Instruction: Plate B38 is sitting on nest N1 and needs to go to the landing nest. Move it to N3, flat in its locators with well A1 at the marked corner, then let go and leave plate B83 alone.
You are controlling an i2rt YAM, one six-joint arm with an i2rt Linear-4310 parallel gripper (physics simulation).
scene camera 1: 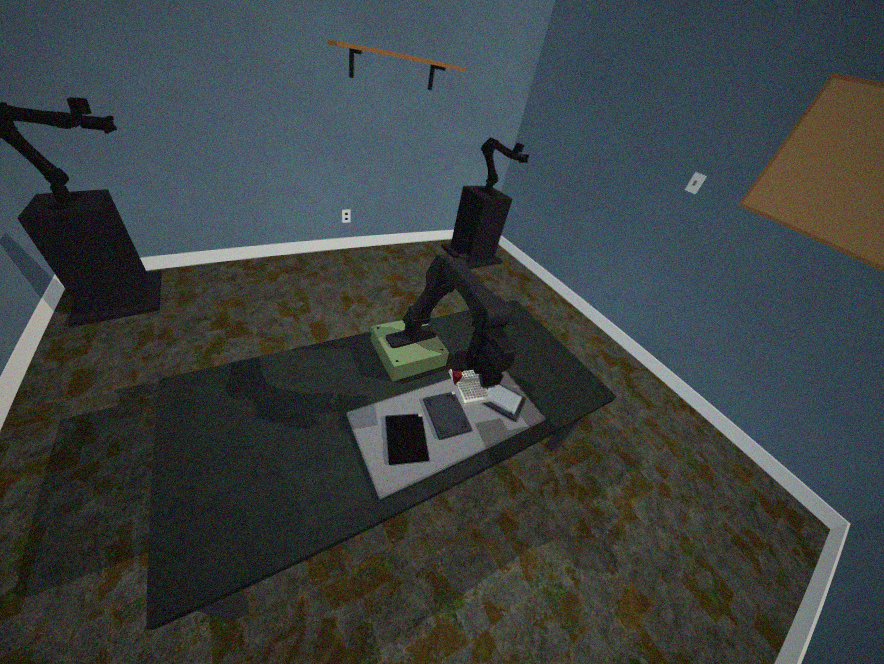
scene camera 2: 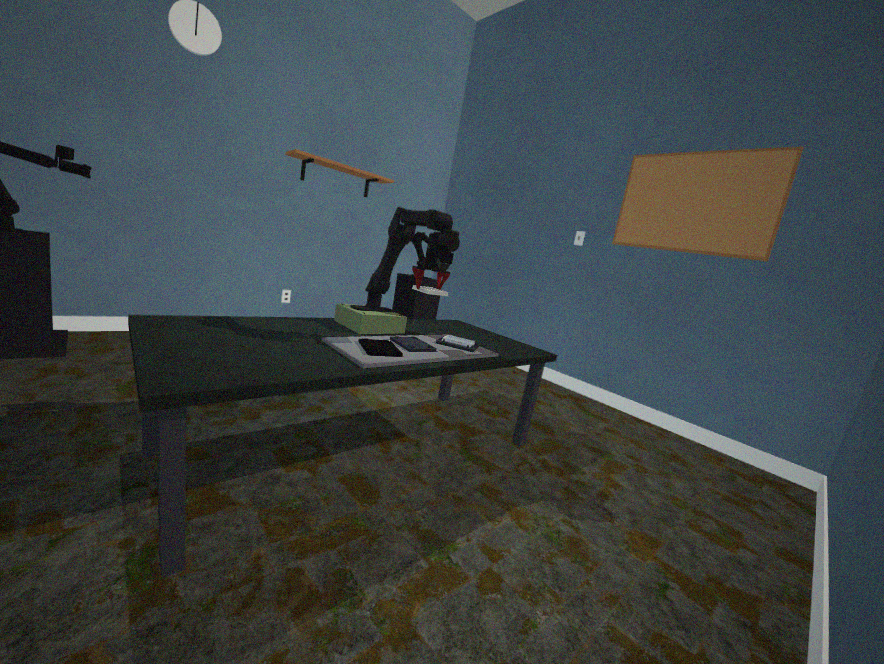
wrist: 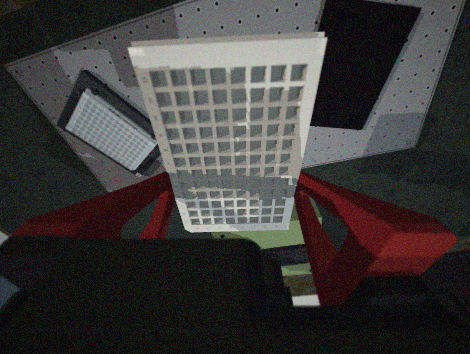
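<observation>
My gripper (scene camera 1: 474,378) (scene camera 2: 430,280) (wrist: 234,177) is shut on a white multi-well plate, taken as B38 (scene camera 1: 471,388) (scene camera 2: 430,290) (wrist: 230,125), gripped by its long sides near one end. The plate hangs roughly level above the pegboard, between the middle and right nests in the first scene view. Its lettering is too small to read. A second pale plate, taken as B83 (scene camera 1: 506,398) (wrist: 112,130), sits in the right-hand dark nest (wrist: 80,85). A grey nest (scene camera 1: 446,415) (scene camera 2: 414,343) is in the middle, and a black one (scene camera 1: 405,439) (scene camera 2: 380,348) (wrist: 365,65) at the left. Nest labels and the marked corner are not readable.
The nests stand on a grey pegboard (scene camera 1: 443,457) (scene camera 2: 348,350) (wrist: 215,15) on a dark table (scene camera 1: 235,486) (scene camera 2: 228,357). The arm's green base block (scene camera 1: 418,360) (scene camera 2: 371,320) stands behind the board. Two other arms on dark pedestals stand beyond the table.
</observation>
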